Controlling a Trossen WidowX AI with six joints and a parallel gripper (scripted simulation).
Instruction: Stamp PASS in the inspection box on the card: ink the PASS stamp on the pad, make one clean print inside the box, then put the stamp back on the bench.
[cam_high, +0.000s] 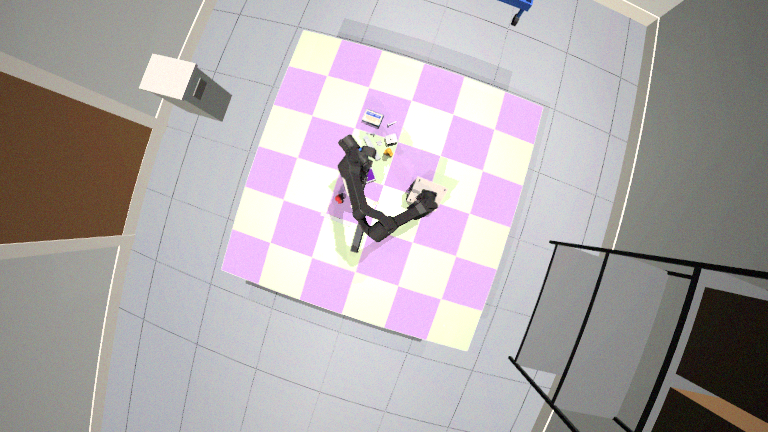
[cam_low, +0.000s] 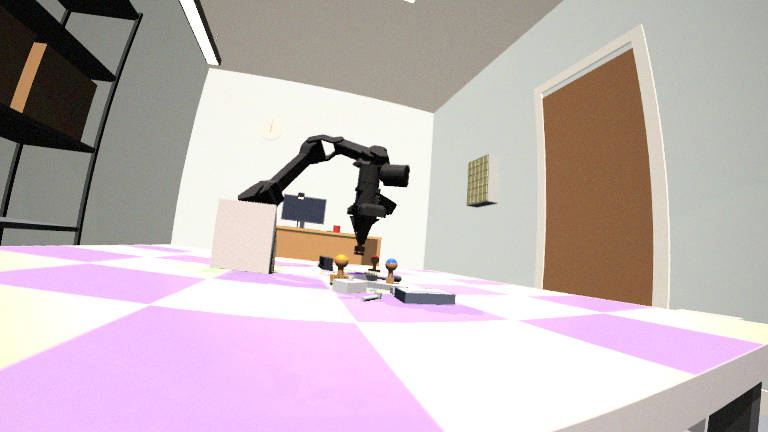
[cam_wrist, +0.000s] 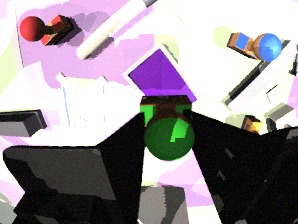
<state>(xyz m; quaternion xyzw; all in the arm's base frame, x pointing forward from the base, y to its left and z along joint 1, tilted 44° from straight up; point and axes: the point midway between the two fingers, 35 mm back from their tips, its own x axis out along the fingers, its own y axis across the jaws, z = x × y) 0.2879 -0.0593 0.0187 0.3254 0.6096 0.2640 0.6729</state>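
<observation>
The white card is 30 mm behind my gripper tip, 120 mm to the left of it and 100 mm below it. The rest, counted from my gripper tip: white marker: 90 mm ahead, 30 mm to the left, 80 mm below; then green-knobbed stamp: 10 mm below; then purple ink pad: 90 mm below.
</observation>
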